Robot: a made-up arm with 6 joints.
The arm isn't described. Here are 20 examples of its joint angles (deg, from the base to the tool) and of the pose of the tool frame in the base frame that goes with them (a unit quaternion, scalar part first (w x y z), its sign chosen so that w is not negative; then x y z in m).
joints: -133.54 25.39 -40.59 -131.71 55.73 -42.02
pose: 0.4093 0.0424 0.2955 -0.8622 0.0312 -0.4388 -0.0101
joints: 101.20 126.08 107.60 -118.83 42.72 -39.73
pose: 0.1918 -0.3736 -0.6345 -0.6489 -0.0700 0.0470 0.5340
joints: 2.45 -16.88 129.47 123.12 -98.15 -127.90
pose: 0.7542 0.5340 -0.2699 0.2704 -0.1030 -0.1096 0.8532
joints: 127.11 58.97 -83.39 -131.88 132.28 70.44
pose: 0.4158 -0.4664 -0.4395 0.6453 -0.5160 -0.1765 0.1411
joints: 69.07 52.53 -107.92 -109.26 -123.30 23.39
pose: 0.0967 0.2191 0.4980 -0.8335 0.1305 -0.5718 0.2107
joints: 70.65 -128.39 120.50 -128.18 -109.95 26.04
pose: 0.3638 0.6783 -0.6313 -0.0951 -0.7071 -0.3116 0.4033
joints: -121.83 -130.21 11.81 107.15 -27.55 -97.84
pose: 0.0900 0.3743 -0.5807 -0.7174 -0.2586 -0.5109 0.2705
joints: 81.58 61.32 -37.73 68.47 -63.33 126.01
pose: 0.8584 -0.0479 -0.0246 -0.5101 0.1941 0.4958 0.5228
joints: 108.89 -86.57 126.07 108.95 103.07 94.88
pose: 0.4123 0.7654 0.3637 -0.3346 -0.2731 -0.6426 0.4474
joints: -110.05 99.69 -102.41 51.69 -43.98 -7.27
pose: 0.2439 0.0907 0.2400 0.9352 -0.0956 -0.1432 0.9839
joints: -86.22 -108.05 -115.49 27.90 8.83 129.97
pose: 0.6650 -0.6843 -0.2992 0.0080 -0.1756 -0.0953 -0.5624
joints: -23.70 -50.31 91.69 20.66 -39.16 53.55
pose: 0.7405 -0.0386 -0.2920 -0.6041 0.5424 0.3663 0.8757
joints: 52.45 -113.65 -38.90 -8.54 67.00 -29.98
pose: 0.5947 0.4023 -0.6167 -0.3229 -0.4494 -0.6181 0.7682
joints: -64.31 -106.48 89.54 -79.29 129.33 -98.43
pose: 0.3842 0.4388 -0.2711 0.7657 0.2745 -0.4792 0.3094
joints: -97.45 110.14 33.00 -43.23 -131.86 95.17
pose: 0.5345 -0.0431 -0.8415 0.0661 0.1256 0.1754 -0.0429
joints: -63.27 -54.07 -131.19 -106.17 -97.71 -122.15
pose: 0.2523 0.4226 -0.8665 0.0835 -0.4013 -0.1130 -0.2336
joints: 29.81 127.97 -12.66 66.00 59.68 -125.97
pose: 0.2465 -0.2819 -0.0653 -0.9249 -0.1018 -0.3716 0.4189
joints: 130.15 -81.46 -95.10 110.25 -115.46 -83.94
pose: 0.0721 -0.4158 -0.5890 -0.6892 0.0970 0.0089 0.8384
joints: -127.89 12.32 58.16 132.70 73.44 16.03
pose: 0.0540 0.5143 -0.6064 -0.6040 -0.4465 0.2523 -0.1113
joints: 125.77 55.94 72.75 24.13 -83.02 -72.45
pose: 0.4730 -0.5695 0.6700 0.0552 -0.3147 0.2254 -0.5650
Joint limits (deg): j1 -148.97..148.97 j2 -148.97..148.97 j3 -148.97..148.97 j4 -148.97..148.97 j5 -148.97..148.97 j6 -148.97..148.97
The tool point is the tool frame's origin. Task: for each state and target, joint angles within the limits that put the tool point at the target. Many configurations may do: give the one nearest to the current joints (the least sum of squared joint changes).
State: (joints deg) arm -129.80 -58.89 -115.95 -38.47 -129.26 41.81
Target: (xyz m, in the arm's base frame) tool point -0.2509 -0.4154 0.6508
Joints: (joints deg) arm -147.76 -66.59 -127.02 -26.93 -104.17 24.92
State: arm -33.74 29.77 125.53 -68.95 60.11 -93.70
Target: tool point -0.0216 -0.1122 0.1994
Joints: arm -39.71 23.42 70.05 -63.06 63.22 -109.89
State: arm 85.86 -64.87 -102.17 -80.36 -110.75 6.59
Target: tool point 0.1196 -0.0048 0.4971
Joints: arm 138.85 -88.28 -67.67 -115.94 -122.91 48.63
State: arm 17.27 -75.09 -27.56 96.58 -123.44 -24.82
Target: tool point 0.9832 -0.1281 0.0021
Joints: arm -0.07 -49.87 -38.84 102.49 -118.85 -23.62
